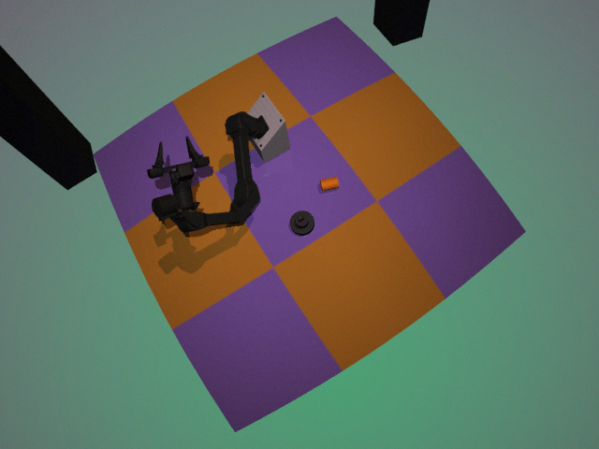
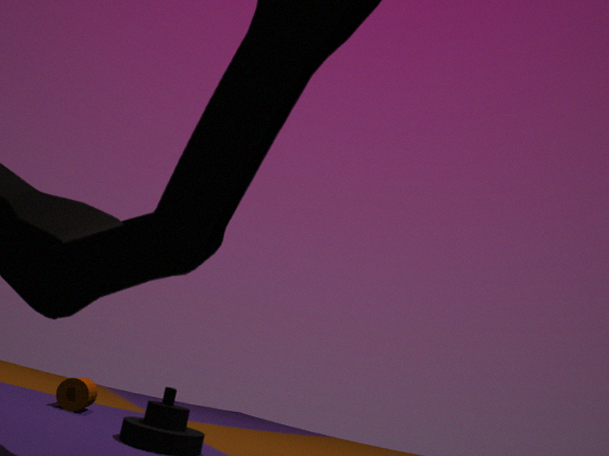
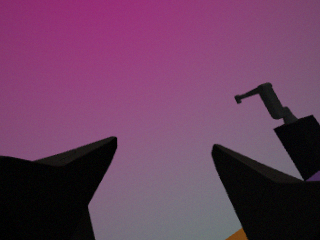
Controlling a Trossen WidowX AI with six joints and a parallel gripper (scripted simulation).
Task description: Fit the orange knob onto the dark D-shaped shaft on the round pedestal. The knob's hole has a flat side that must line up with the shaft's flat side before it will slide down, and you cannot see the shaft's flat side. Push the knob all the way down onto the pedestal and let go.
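Now: the orange knob 41 cm to the left of my gripper tip, 40 cm below it and 19 cm ahead of it. Also, from my gripper tip: round black pedestal: 38 cm below, 27 cm ahead, 26 cm to the left.
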